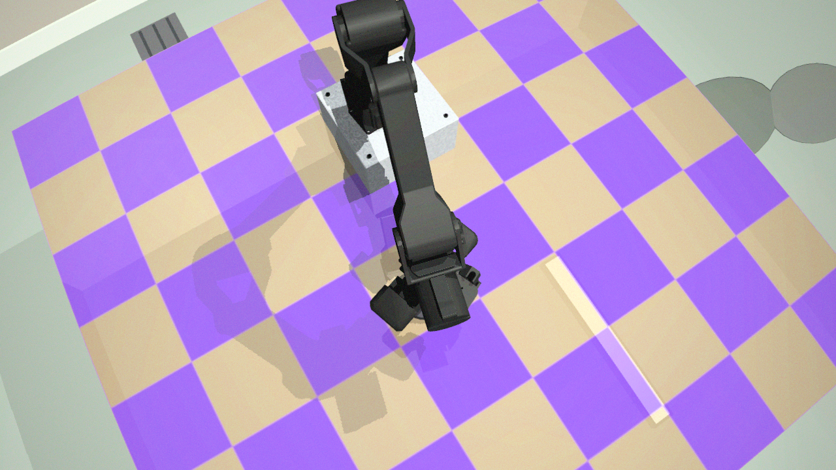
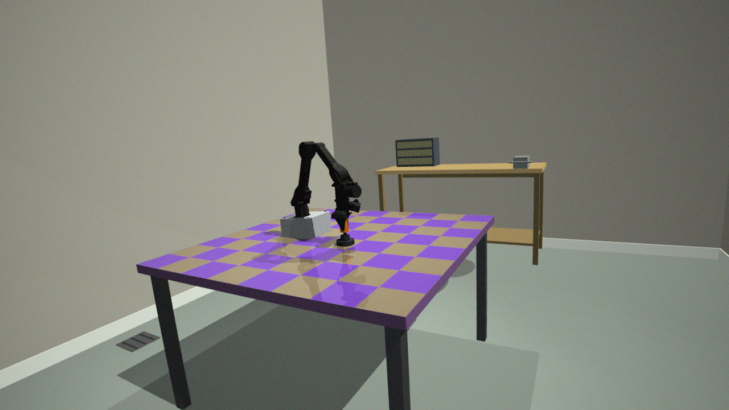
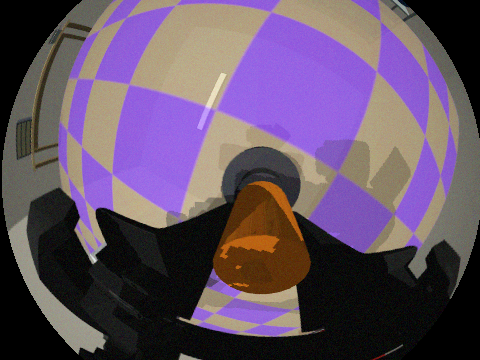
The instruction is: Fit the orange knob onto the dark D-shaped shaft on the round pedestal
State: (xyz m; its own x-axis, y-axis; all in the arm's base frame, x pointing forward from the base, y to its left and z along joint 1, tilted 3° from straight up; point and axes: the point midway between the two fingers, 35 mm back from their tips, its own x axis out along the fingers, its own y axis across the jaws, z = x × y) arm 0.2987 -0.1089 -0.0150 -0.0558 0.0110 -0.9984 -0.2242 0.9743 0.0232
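My gripper tip is now 2 cm below the orange knob. Round my gripper tip: D-shaped shaft (4 cm below).
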